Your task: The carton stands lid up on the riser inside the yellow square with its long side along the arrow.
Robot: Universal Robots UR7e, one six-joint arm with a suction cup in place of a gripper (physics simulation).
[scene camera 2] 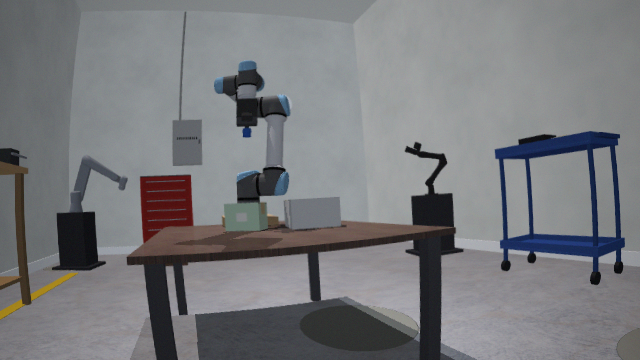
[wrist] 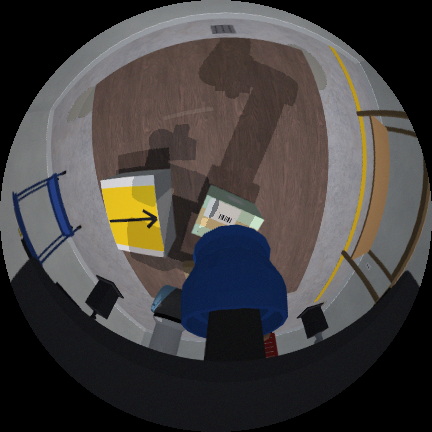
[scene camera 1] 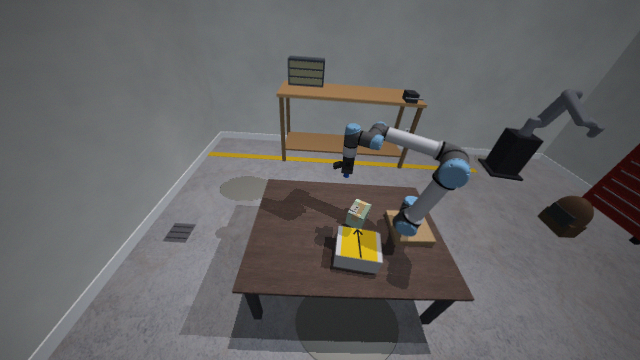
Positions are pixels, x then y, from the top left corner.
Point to the suction cup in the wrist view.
232, 269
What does the white riser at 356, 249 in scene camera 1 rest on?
The table.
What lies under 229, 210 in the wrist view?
A pale green carton.
